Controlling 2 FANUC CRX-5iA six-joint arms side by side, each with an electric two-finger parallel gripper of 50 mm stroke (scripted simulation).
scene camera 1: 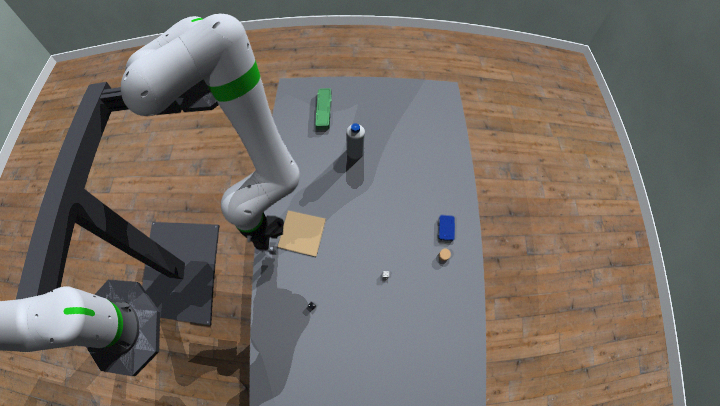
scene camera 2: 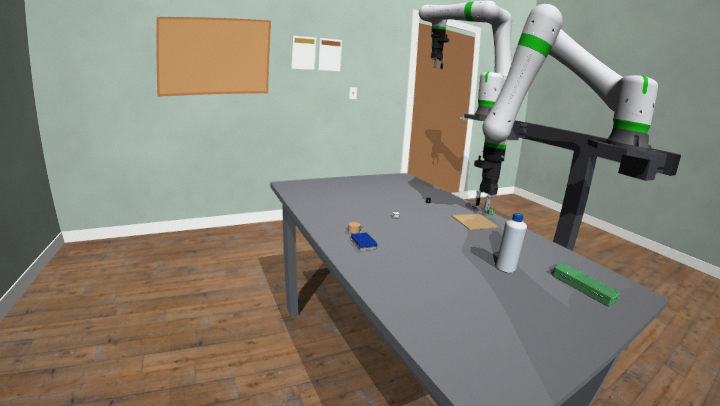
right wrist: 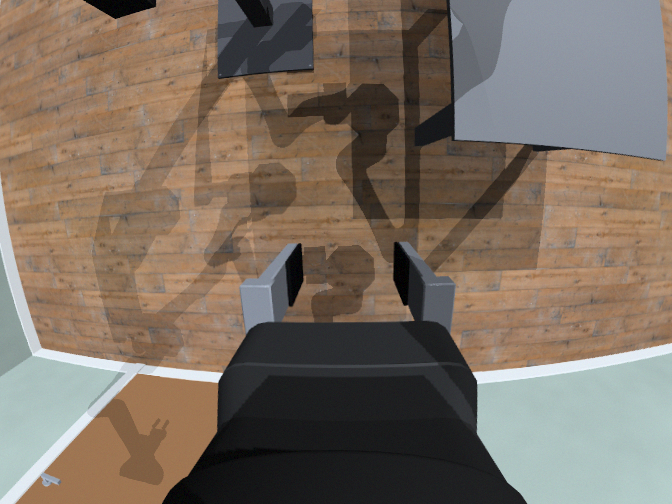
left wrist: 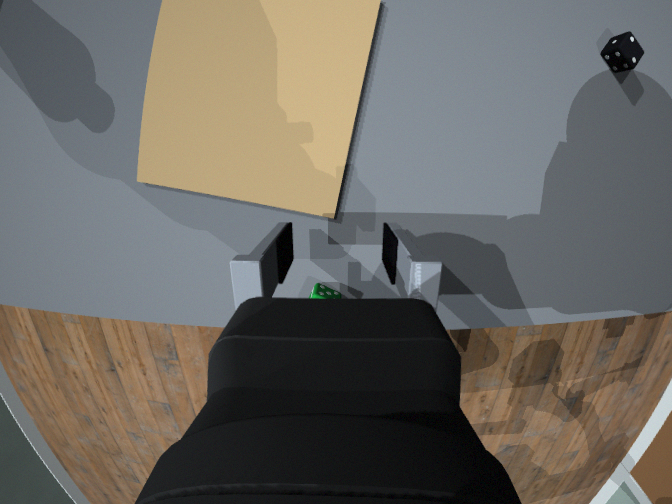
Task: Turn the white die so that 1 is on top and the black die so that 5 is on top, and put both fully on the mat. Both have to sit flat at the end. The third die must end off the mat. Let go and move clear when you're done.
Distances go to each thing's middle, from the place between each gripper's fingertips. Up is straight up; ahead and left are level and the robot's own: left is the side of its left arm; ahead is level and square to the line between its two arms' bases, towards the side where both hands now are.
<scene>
Now: left hand 8 cm short of the tan mat (scene camera 1: 302, 233), 7 cm to the right of it and 5 cm above it. From my left hand the other things lie so: white bottle (scene camera 2: 514, 232): 42 cm to the left, 21 cm ahead, 3 cm above; then green box (scene camera 2: 606, 295): 60 cm to the left, 5 cm ahead, 3 cm below.
Right now my right hand is 310 mm short of the tan mat, 960 mm to the right of it and 680 mm above it.
</scene>
